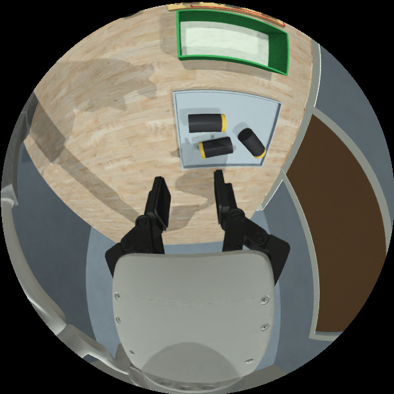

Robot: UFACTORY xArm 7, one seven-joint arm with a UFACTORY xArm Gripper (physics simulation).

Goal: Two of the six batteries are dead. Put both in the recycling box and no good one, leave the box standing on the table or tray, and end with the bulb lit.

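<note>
Three black batteries with yellow ends lie on the blue-grey tray [270, 115]: one battery [206, 123] towards the far side with its yellow end to the right, one battery [217, 147] nearer with its yellow end to the left, and one battery [251, 143] slanted at the right. The green recycling box [182, 37] stands upright beyond the tray, and its pale floor shows no battery. My gripper [189, 183] is open and empty, above the table on the near side of the tray. The bulb cannot be made out.
A strip of the yellow battery board [173, 7] with a red line shows at the top edge, mostly cut off. The wooden table [110, 130] extends left of the tray. Its right edge runs close beside the tray and box. A brown panel [345, 220] lies beyond that edge.
</note>
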